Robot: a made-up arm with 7 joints. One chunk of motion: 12 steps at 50 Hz.
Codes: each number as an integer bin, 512 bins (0 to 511) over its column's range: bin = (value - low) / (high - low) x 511, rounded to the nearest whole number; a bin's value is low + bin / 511 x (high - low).
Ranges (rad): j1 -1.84..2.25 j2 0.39..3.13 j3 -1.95..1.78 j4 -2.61..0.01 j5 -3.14..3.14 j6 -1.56..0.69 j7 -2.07..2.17
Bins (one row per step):
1: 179 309 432 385 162 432 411
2: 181 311 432 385 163 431 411
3: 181 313 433 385 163 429 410
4: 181 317 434 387 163 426 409
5: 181 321 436 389 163 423 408
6: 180 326 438 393 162 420 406
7: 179 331 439 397 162 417 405
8: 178 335 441 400 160 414 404
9: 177 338 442 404 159 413 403
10: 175 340 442 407 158 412 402
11: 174 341 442 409 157 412 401
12: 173 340 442 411 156 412 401
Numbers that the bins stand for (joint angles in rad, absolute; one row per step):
1: -0.4073 2.0469 1.2033 -0.6360 -1.1491 0.3422 1.3403
2: -0.3913 2.0576 1.2033 -0.6360 -1.1368 0.3377 1.3403
3: -0.3913 2.0683 1.2106 -0.6360 -1.1368 0.3289 1.3320
4: -0.3913 2.0898 1.2179 -0.6258 -1.1368 0.3157 1.3237
5: -0.3913 2.1112 1.2325 -0.6155 -1.1368 0.3025 1.3154
6: -0.3993 2.1380 1.2471 -0.5950 -1.1491 0.2893 1.2988
7: -0.4073 2.1648 1.2544 -0.5745 -1.1491 0.2761 1.2905
8: -0.4153 2.1863 1.2690 -0.5591 -1.1737 0.2629 1.2822
9: -0.4233 2.2024 1.2763 -0.5386 -1.1859 0.2585 1.2739
10: -0.4393 2.2131 1.2763 -0.5232 -1.1982 0.2541 1.2656
11: -0.4473 2.2185 1.2763 -0.5130 -1.2105 0.2541 1.2573
12: -0.4553 2.2131 1.2763 -0.5027 -1.2228 0.2541 1.2573

